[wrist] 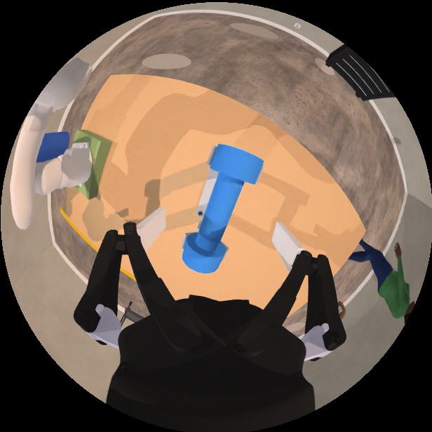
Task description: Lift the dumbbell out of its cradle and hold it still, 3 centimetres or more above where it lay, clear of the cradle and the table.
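Observation:
A blue dumbbell point(221, 207) lies in its cradle near the middle of the wrist view, its handle running from the upper right to the lower left. The pale grey cradle point(204, 199) shows along the left side of the handle and is mostly hidden under the dumbbell. My gripper point(220, 224) is wide open and empty. Its two pale fingertips stand apart on either side of the dumbbell's lower part, with a gap on each side. How high the fingertips are above the table is hard to tell.
The orange table top point(185, 105) carries the cradle. The robot's base stands on a green block point(101, 162) at the left, with the white arm point(25, 175) beside it. A person in green point(393, 292) is at the lower right, and a black slatted object point(361, 72) is at the upper right.

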